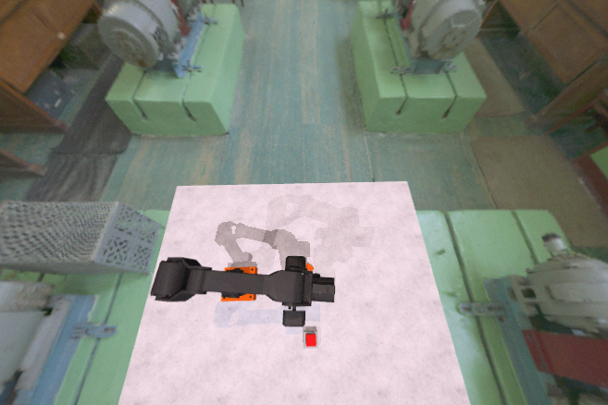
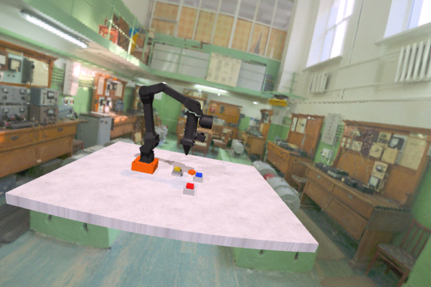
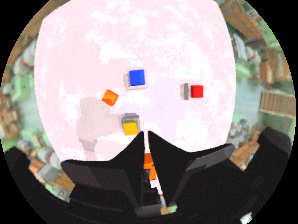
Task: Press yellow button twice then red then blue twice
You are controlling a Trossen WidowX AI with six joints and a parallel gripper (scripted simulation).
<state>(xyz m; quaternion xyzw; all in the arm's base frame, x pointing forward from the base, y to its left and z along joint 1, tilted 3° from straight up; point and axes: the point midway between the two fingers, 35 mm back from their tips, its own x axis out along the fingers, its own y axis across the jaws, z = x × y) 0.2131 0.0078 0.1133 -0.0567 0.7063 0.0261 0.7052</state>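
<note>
Now: gripper tip 70 mm short of the red button, 140 mm to the left of it and 100 mm above it. Also, from my gripper tip: yellow button: 40 mm behind, 30 mm to the left, 100 mm below; then orange block: 30 mm ahead, 90 mm to the left, 120 mm below; then blue button: 80 mm ahead, 20 mm to the left, 100 mm below.
</note>
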